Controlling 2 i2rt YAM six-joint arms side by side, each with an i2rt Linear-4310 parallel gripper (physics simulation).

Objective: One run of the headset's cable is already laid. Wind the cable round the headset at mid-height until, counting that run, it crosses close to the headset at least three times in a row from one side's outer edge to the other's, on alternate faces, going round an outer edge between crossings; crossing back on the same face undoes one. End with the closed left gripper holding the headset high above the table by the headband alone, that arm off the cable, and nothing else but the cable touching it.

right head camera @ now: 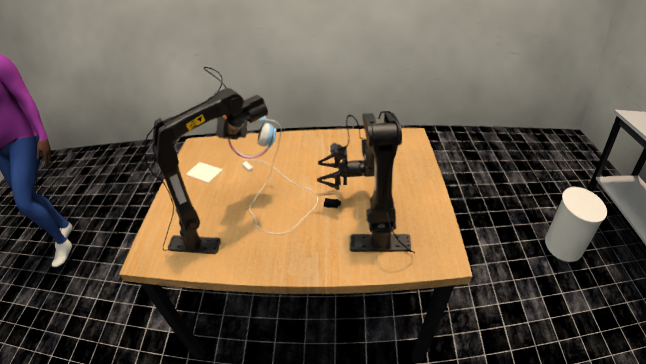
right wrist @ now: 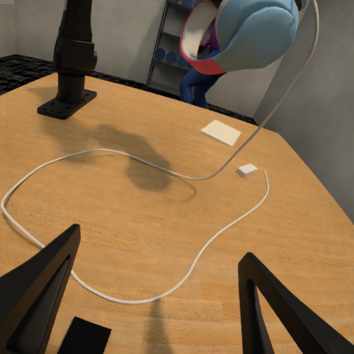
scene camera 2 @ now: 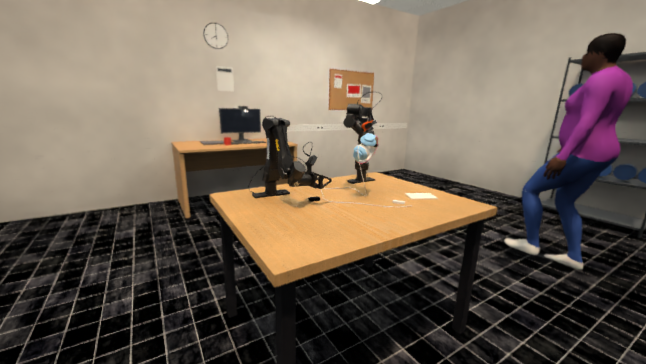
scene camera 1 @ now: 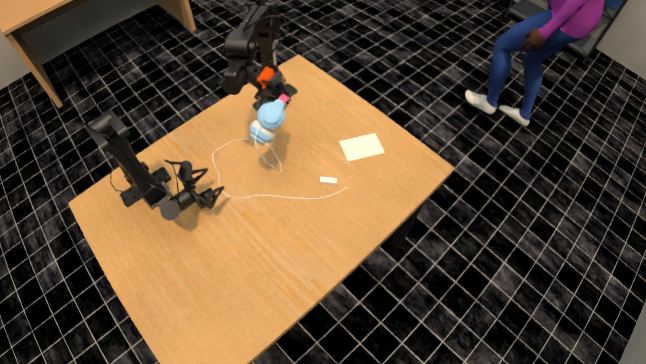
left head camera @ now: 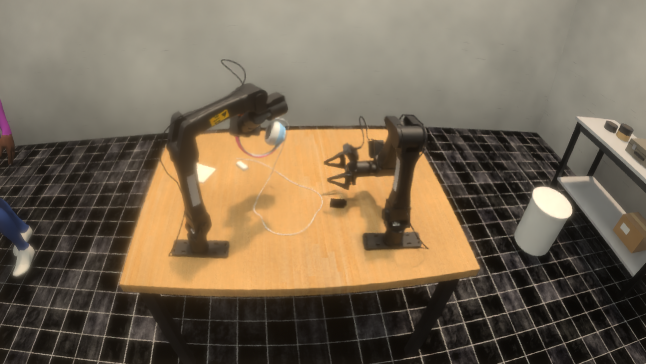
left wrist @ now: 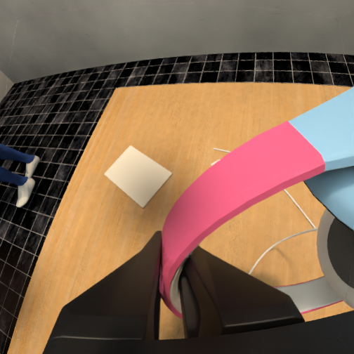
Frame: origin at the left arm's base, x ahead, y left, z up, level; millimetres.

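Seen in the pictures: left gripper, fingertip midpoint: point(right head camera: 228, 134) point(scene camera 2: 377, 146) point(scene camera 1: 289, 102) point(left head camera: 235, 132); right gripper, fingertip midpoint: point(right head camera: 317, 171) point(scene camera 2: 326, 178) point(scene camera 1: 216, 177) point(left head camera: 325, 171); left arm's base, link origin: point(right head camera: 193, 245) point(scene camera 2: 361, 180) point(left head camera: 200, 249); right arm's base, link origin: point(right head camera: 380, 243) point(scene camera 2: 271, 194) point(left head camera: 392, 241).
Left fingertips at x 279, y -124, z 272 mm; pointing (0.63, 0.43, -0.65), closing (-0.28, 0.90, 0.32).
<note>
Offsets run from my left fingertips to a thing's middle. "*": to the spot under its first point.
The blue, white and pink headset {dx +9, dy -79, dz -11 mm} point(left head camera: 274, 134) point(right head camera: 267, 134) point(scene camera 1: 271, 115) point(scene camera 2: 368, 139) hangs above the table. My left gripper point(left wrist: 168, 239) is shut on its pink headband. The white cable {* dx -51, dy -298, dz -269 mm} point(left head camera: 322, 202) point(right head camera: 317, 200) point(scene camera 1: 219, 172) point(right wrist: 135, 302) lies in a wide open loop on the table. One end lies near the small white block; the other part rises to the ear cups. It passes beside the blue cup in the right wrist view; its crossings behind the cups are hidden. My right gripper point(left head camera: 327, 172) point(right wrist: 166, 246) is open and empty, low over the table, to the right of the headset in the head views.
A black block {dx -61, dy -353, dz -265 mm} point(left head camera: 338, 203) point(right head camera: 332, 203) point(right wrist: 85, 337) lies by the right gripper. A small white block {dx +177, dy +13, dz -266 mm} point(right head camera: 247, 166) point(scene camera 1: 328, 180) point(right wrist: 247, 170) and a pale square sheet {dx +148, dy +213, dz -270 mm} point(right head camera: 204, 172) point(scene camera 1: 361, 147) point(left wrist: 138, 176) lie on the table. A person point(scene camera 2: 595, 110) stands beyond the table.
</note>
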